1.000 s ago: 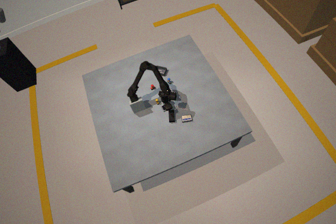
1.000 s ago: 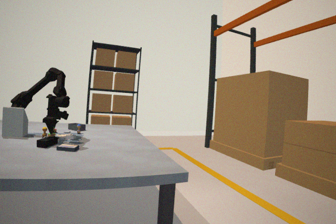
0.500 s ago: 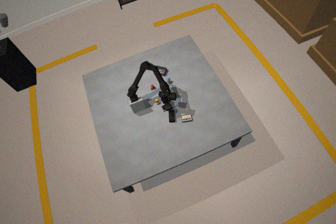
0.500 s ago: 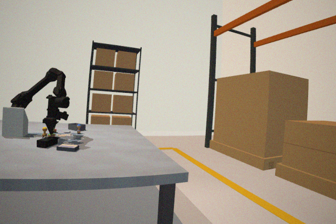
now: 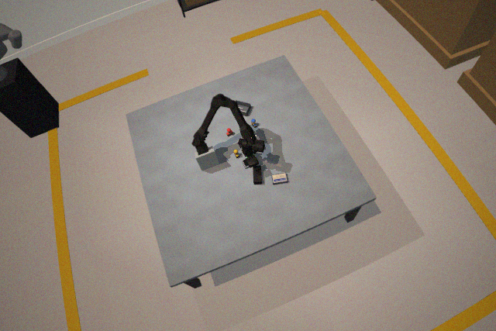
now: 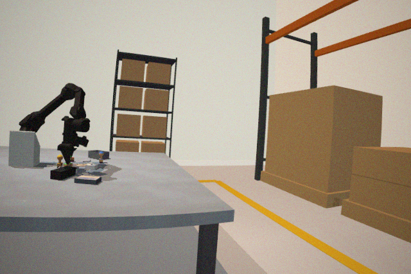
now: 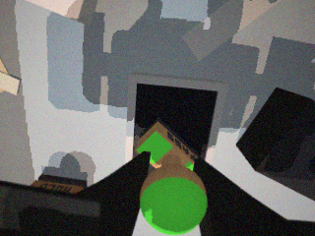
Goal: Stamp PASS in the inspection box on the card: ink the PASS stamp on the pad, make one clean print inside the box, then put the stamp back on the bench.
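My gripper tip is now right at the green-knobbed stamp. From my gripper tip the other things lie so: black block (1 cm ahead, 11 cm to the right, 2 cm below); yellow stamp (6 cm behind, 8 cm to the left, 2 cm below); ink pad (3 cm below).
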